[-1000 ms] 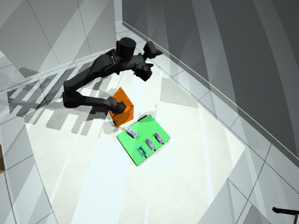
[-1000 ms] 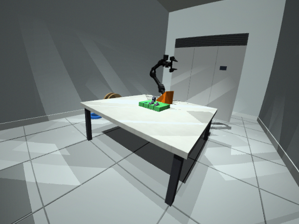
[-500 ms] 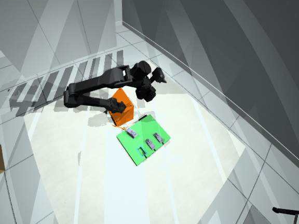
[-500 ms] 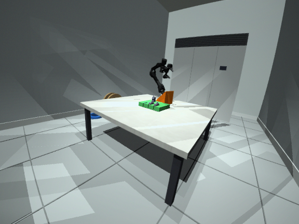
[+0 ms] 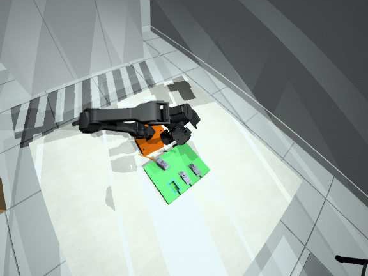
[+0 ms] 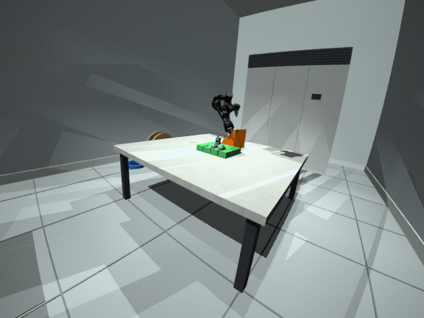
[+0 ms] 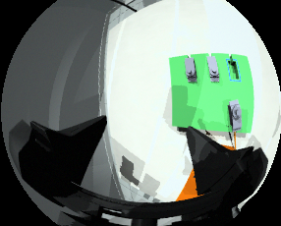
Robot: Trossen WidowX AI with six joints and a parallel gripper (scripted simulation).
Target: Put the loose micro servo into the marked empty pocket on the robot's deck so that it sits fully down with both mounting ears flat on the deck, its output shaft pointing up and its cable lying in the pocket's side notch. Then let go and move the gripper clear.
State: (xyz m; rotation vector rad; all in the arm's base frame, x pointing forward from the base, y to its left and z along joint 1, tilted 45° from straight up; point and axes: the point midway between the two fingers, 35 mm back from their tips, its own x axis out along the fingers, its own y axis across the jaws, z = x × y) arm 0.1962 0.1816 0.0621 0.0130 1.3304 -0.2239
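My gripper tip is now 1 cm short of the green robot deck, 8 cm to the left of it and 26 cm above it.
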